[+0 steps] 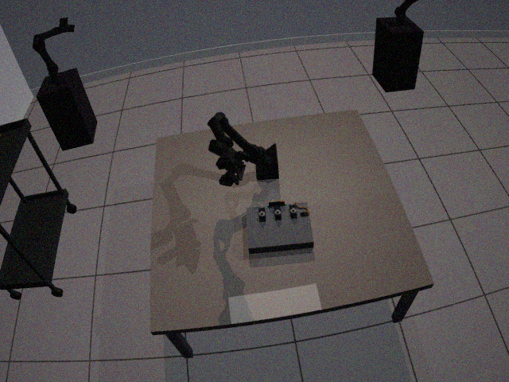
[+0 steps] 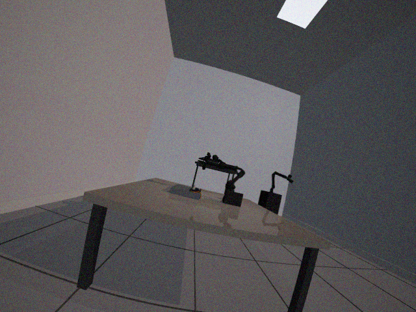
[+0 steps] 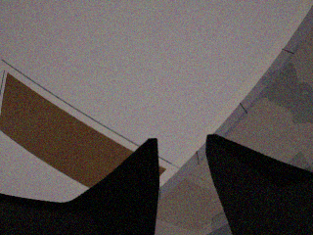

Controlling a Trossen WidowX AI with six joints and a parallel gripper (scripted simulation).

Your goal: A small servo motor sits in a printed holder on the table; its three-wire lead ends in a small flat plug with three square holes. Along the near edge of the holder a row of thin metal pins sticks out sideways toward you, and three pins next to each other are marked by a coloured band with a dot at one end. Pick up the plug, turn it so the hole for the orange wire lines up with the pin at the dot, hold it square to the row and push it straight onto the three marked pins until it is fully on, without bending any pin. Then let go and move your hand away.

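The red band is 70 mm behind my gripper tip, 190 mm to the left of it and 270 mm below it. Round my gripper tip: grey printed holder: 80 mm ahead, 150 mm to the left, 320 mm below; green pin header board: 70 mm behind, 160 mm to the left, 290 mm below.
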